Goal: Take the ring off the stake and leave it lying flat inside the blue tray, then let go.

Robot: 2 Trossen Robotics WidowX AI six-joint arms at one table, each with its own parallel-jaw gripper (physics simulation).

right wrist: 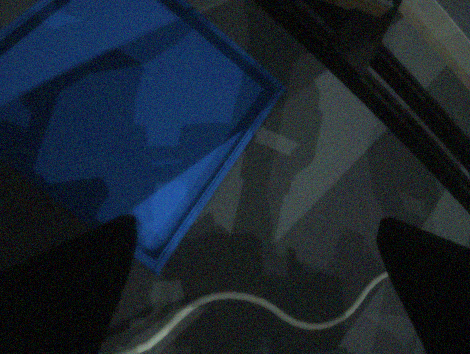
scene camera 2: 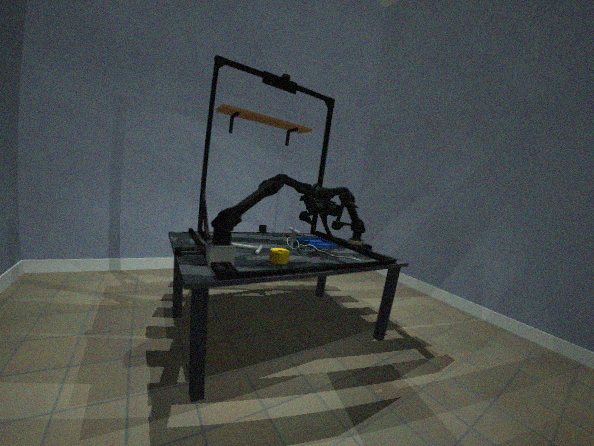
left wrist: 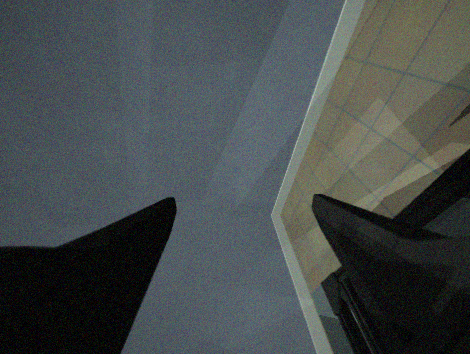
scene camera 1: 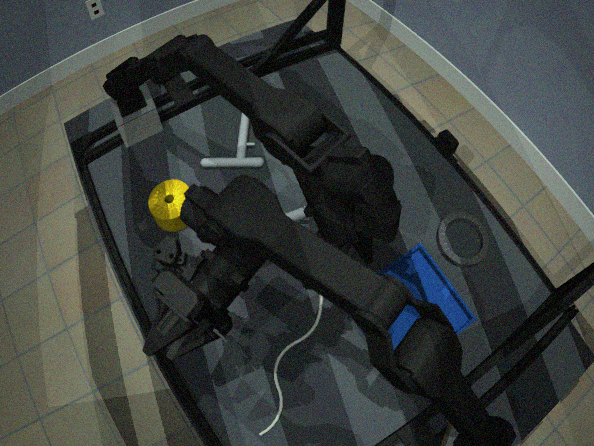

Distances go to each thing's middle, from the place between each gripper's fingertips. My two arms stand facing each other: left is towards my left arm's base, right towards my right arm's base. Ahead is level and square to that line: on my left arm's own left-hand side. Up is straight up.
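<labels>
From my left hand: the blue tray [scene camera 1: 416,269] is 16 cm to the left, 37 cm behind and 24 cm below; the yellow spool [scene camera 1: 165,201] is 18 cm behind, 30 cm to the right and 22 cm below.
From my right hand: the yellow spool is 38 cm to the right, 11 cm ahead and 12 cm below; the blue tray is 14 cm below, 8 cm behind and 9 cm to the left.
</labels>
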